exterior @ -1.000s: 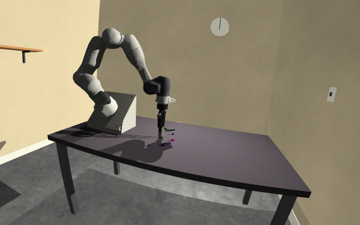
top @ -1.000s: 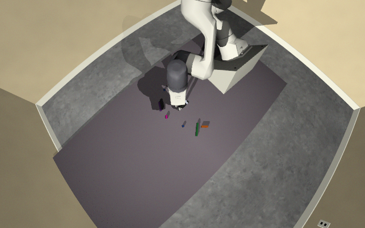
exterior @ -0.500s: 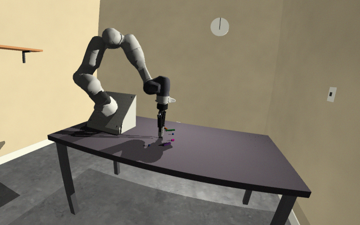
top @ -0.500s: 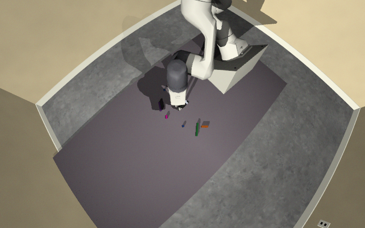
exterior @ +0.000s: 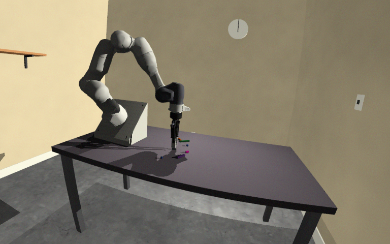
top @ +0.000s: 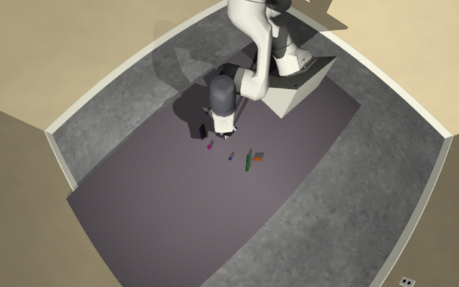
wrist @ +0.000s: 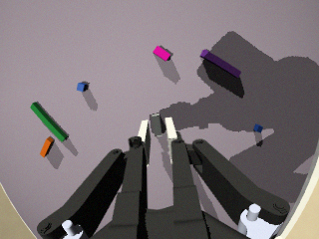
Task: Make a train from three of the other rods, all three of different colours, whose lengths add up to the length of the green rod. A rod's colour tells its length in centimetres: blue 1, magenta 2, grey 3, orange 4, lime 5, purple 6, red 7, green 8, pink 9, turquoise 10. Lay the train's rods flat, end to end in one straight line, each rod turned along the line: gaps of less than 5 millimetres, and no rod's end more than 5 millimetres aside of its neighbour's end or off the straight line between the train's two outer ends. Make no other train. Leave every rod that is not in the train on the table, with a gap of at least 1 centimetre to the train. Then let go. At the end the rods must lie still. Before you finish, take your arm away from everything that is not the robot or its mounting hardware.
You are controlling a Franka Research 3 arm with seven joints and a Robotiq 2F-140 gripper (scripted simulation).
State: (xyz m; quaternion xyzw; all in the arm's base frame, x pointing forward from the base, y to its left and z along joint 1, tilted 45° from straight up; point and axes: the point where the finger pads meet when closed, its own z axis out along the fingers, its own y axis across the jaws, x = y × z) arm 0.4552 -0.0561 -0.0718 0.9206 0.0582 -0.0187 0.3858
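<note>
Now: hand 5 cm above the grey rod. From my hand the other things lie so: purple rod (9 cm ahead, 8 cm to the right, 5 cm below); then green rod (17 cm to the left, 5 cm below, 1 cm ahead); then magenta rod (10 cm ahead, 5 cm below).
</note>
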